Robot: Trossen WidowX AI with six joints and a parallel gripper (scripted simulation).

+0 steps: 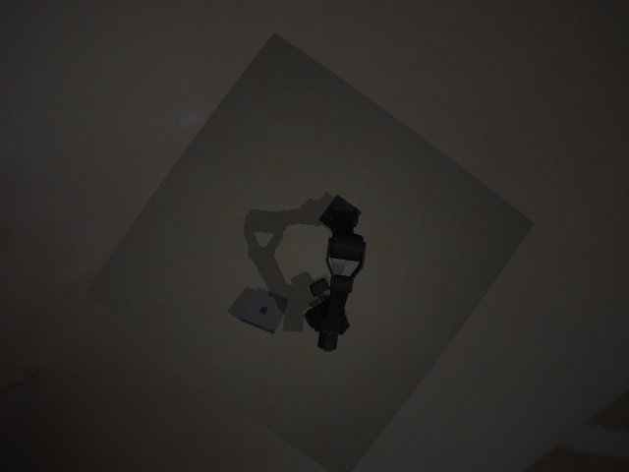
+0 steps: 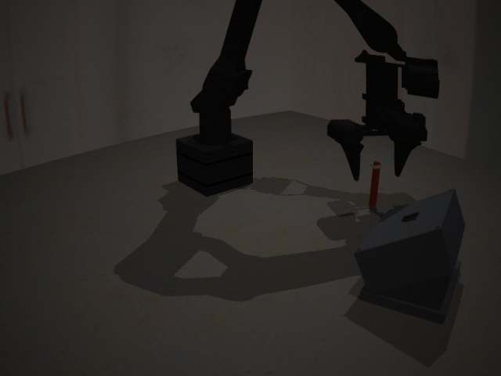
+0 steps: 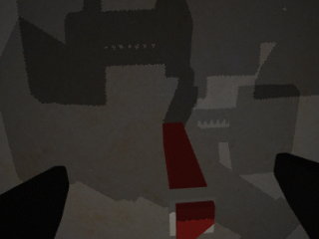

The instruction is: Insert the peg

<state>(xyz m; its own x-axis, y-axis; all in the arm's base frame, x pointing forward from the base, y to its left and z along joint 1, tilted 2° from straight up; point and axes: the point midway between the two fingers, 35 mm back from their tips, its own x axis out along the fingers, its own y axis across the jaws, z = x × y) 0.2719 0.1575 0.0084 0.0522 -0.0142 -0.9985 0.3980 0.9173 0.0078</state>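
Right now the red square peg is 1 cm above my gripper tip. Also, from my gripper tip: grey sloped panel 18 cm ahead, 16 cm to the right, 1 cm above; flat grey base plate 19 cm ahead, 16 cm to the right, 5 cm below.
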